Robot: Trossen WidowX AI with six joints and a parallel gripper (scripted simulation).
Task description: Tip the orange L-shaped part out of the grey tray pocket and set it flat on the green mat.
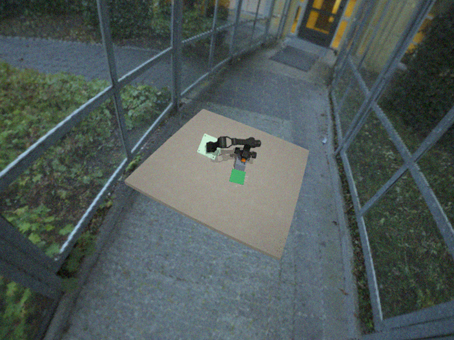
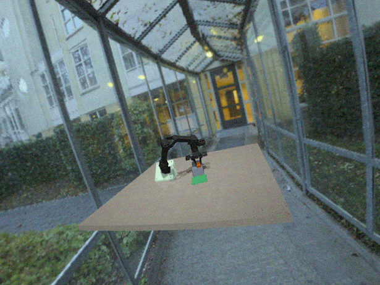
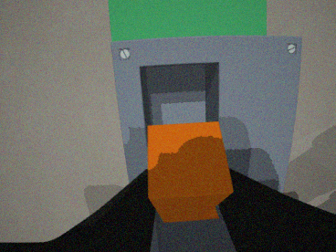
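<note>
My gripper tip is 2 cm short of the green mat, 15 cm to the left of it and 8 cm above it. From my gripper tip the other things lie so: orange l-shaped part 2 cm behind, 3 cm to the left, 3 cm below.
</note>
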